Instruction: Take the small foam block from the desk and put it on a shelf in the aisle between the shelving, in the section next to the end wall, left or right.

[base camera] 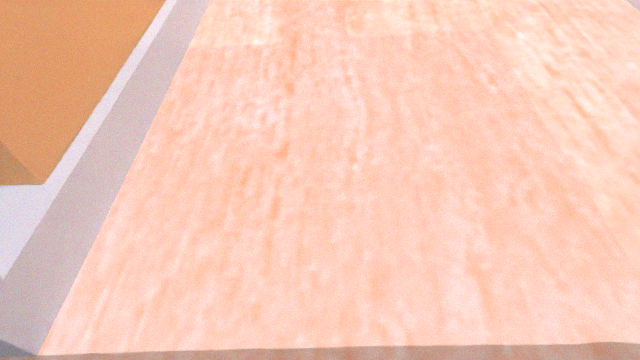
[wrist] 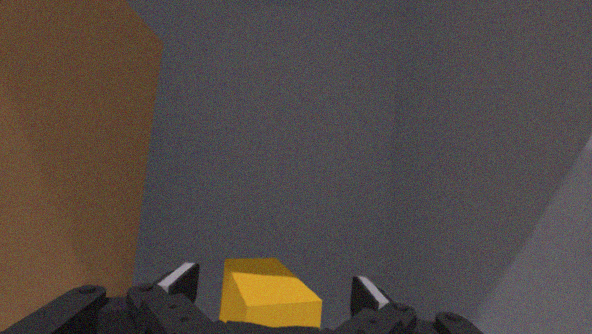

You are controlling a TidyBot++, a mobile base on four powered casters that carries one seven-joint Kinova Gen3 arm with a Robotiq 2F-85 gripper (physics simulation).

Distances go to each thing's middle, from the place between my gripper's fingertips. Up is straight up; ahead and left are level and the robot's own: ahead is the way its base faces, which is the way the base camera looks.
Labels:
Now: hand 4 cm to the right of the yellow foam block (wrist: 253, 288), 4 cm above it and 1 cm past it.

